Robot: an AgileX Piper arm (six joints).
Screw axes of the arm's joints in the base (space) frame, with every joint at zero. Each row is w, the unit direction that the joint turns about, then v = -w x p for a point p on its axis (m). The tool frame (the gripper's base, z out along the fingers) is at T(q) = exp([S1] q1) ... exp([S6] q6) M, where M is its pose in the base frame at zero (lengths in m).
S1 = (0, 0, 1, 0.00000, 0.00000, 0.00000)
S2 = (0, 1, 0, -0.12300, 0.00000, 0.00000)
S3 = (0, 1, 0, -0.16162, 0.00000, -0.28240)
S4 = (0.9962, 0, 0.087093, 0.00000, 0.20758, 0.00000)
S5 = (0, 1, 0, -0.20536, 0.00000, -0.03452)
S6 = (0.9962, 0, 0.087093, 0.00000, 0.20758, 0.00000)
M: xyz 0.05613 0.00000 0.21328 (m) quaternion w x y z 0.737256 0 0.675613 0
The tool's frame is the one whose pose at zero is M.
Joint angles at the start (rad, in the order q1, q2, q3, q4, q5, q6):
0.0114, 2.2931, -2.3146, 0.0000, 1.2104, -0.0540
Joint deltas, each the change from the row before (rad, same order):
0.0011, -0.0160, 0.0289, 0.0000, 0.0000, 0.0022
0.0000, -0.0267, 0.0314, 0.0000, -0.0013, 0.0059
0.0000, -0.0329, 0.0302, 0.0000, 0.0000, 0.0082
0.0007, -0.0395, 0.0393, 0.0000, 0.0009, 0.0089
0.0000, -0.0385, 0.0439, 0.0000, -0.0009, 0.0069
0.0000, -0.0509, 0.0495, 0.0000, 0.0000, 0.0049
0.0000, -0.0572, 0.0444, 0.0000, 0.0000, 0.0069
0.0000, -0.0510, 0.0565, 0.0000, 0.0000, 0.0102
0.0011, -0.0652, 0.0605, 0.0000, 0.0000, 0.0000
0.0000, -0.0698, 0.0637, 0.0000, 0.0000, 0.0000
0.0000, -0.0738, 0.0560, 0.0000, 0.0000, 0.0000
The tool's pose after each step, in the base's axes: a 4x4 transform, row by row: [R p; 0 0 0 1], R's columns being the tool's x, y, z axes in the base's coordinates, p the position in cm. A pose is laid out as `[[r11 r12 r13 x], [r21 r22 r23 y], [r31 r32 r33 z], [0 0 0 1]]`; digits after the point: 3 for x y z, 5 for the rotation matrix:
[[-0.89581 -0.05896 0.44051 50.020], [-0.06298 0.99800 0.00551 0.625], [-0.43995 -0.02281 -0.89773 27.695], [0 0 0 1]]
[[-0.89763 -0.05374 0.43745 49.500], [-0.05711 0.99835 0.00547 0.619], [-0.43702 -0.02007 -0.89923 28.126], [0 0 0 1]]
[[-0.89686 -0.04634 0.43988 48.856], [-0.04891 0.99879 0.00550 0.611], [-0.43960 -0.01658 -0.89804 28.876], [0 0 0 1]]
[[-0.89752 -0.03906 0.43924 48.035], [-0.04065 0.99916 0.00580 0.634], [-0.43910 -0.01265 -0.89835 29.656], [0 0 0 1]]
[[-0.89973 -0.03291 0.43520 47.200], [-0.03378 0.99941 0.00574 0.623], [-0.43513 -0.00953 -0.90032 30.231], [0 0 0 1]]
[[-0.89927 -0.02849 0.43646 46.077], [-0.02887 0.99957 0.00576 0.608], [-0.43643 -0.00742 -0.89971 31.183], [0 0 0 1]]
[[-0.89379 -0.02223 0.44794 44.801], [-0.02190 0.99974 0.00591 0.591], [-0.44795 -0.00452 -0.89405 32.505], [0 0 0 1]]
[[-0.89642 -0.01311 0.44301 43.559], [-0.01173 0.99991 0.00585 0.575], [-0.44305 0.00004 -0.89650 33.132], [0 0 0 1]]
[[-0.89431 -0.01421 0.44722 41.956], [-0.01269 0.99990 0.00640 0.600], [-0.44726 0.00004 -0.89440 34.179], [0 0 0 1]]
[[-0.89157 -0.01421 0.45266 40.181], [-0.01265 0.99990 0.00647 0.575], [-0.45271 0.00005 -0.89166 35.212], [0 0 0 1]]
[[-0.88337 -0.01421 0.46846 38.276], [-0.01253 0.99990 0.00670 0.547], [-0.46851 0.00005 -0.88346 36.493], [0 0 0 1]]

